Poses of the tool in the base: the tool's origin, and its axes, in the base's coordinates. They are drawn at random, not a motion.
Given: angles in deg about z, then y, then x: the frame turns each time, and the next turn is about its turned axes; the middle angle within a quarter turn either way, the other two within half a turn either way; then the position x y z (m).
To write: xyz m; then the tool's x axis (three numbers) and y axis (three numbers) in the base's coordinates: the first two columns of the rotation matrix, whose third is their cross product. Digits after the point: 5 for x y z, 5 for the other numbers.
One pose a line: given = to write
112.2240, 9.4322, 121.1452, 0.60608, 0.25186, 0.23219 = 0.60608, 0.25186, 0.23219, -0.37312, 0.91320, -0.16388, 0.42574, 0.32546, 0.84429
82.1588, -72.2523, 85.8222, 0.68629, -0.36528, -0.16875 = 0.68629, -0.36528, -0.16875, 0.04159, 0.30198, 0.95241, -0.20176, -0.93106, 0.30402
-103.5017, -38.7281, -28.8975, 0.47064, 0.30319, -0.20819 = 0.47064, 0.30319, -0.20819, -0.18214, -0.75856, 0.62563, 0.78070, -0.49838, -0.37699
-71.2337, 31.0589, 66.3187, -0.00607, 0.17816, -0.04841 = -0.00607, 0.17816, -0.04841, 0.27559, -0.81110, -0.51592, 0.53230, -0.31814, 0.78450
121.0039, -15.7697, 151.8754, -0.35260, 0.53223, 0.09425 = -0.35260, 0.53223, 0.09425, -0.49571, 0.82487, 0.27177, 0.82192, 0.34447, 0.45365
